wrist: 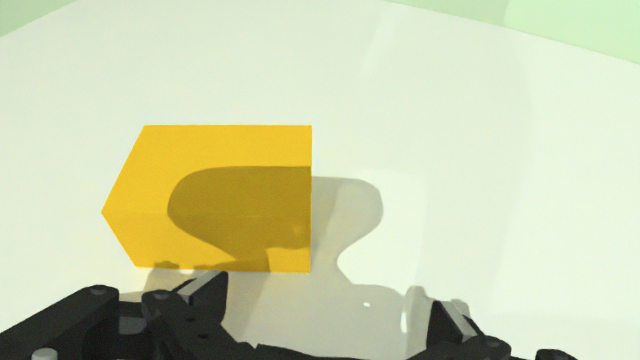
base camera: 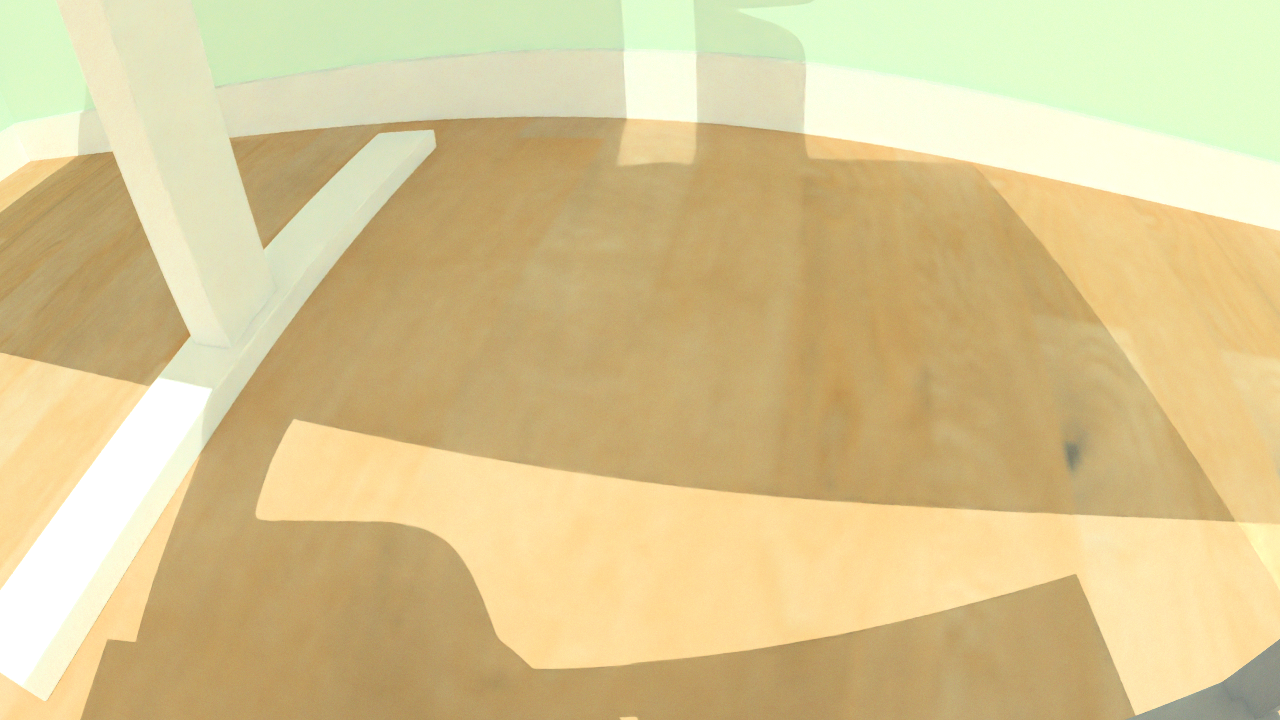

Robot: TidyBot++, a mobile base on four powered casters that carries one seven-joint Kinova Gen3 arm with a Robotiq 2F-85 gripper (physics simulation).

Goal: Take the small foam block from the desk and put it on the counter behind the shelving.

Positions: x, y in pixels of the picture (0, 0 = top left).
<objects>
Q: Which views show the gripper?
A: The wrist view only.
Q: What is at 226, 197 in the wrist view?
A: A yellow foam block.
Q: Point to a white desk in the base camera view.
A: At 148, 75
</objects>
